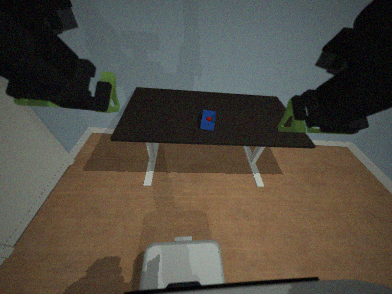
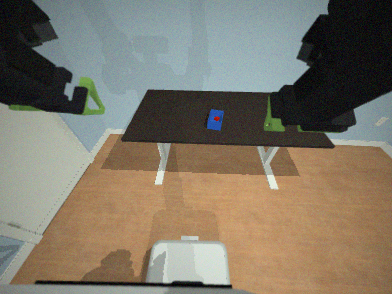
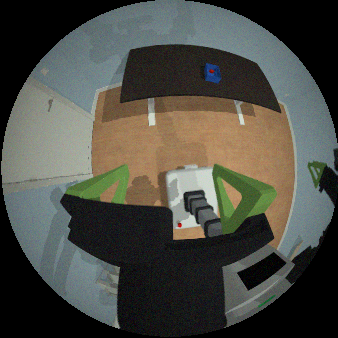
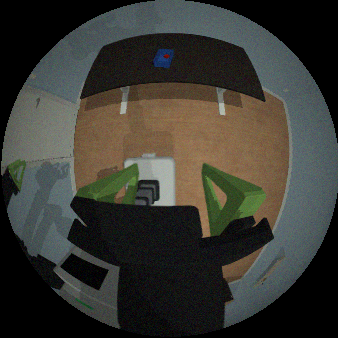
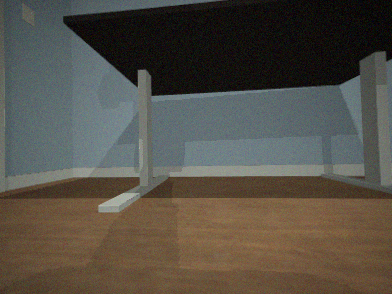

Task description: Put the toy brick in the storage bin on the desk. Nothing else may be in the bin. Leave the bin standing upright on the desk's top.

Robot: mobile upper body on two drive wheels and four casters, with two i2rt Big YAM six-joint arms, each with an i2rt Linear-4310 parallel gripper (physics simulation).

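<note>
The blue storage bin stands upright on the dark desk. The small red toy brick shows inside the bin. No other object shows in it, though its walls hide part of the inside. My left gripper is open and empty, apart from the bin. My right gripper is open and empty, also apart from the bin.
The robot's pale base stands on the wooden floor, apart from the desk's front edge. Pale desk legs reach the floor. A pale door is at the left, and blue walls surround the area.
</note>
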